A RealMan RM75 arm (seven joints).
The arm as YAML. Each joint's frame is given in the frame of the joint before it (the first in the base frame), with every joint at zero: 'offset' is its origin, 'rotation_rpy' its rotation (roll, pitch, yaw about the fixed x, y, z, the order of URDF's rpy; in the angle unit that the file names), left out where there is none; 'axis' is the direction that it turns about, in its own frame. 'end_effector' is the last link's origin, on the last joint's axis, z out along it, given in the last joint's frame.
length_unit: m
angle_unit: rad
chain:
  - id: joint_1
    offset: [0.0, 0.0, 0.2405]
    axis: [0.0, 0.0, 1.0]
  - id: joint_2
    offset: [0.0, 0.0, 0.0]
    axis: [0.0, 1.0, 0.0]
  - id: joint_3
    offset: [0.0, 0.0, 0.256]
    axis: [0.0, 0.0, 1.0]
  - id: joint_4
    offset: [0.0, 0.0, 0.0]
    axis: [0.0, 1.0, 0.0]
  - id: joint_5
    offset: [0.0, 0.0, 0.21]
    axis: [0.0, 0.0, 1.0]
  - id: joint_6
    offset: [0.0, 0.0, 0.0]
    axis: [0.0, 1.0, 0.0]
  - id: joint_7
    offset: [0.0, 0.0, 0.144]
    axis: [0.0, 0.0, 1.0]
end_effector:
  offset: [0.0, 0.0, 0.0]
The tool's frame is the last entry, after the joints.
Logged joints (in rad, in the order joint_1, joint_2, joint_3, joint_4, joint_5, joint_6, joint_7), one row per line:
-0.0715 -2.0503 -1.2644 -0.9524 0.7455 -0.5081 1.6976
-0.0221 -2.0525 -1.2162 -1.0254 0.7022 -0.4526 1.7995
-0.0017 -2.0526 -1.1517 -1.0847 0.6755 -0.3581 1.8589
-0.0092 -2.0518 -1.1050 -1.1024 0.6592 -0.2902 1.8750
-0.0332 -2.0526 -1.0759 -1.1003 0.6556 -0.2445 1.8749
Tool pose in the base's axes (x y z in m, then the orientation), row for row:
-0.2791 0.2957 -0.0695 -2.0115 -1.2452 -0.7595
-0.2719 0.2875 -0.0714 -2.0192 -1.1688 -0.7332
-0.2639 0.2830 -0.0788 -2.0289 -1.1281 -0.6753
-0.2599 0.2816 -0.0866 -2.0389 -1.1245 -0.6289
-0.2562 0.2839 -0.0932 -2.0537 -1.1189 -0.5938
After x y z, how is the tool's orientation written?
As a rotation vector, in radians.
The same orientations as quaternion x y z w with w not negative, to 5 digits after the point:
-0.76629 -0.47436 -0.28933 0.32260
-0.77616 -0.44927 -0.28183 0.34103
-0.78482 -0.43637 -0.26122 0.35411
-0.78971 -0.43554 -0.24359 0.35682
-0.79526 -0.43327 -0.22994 0.35633

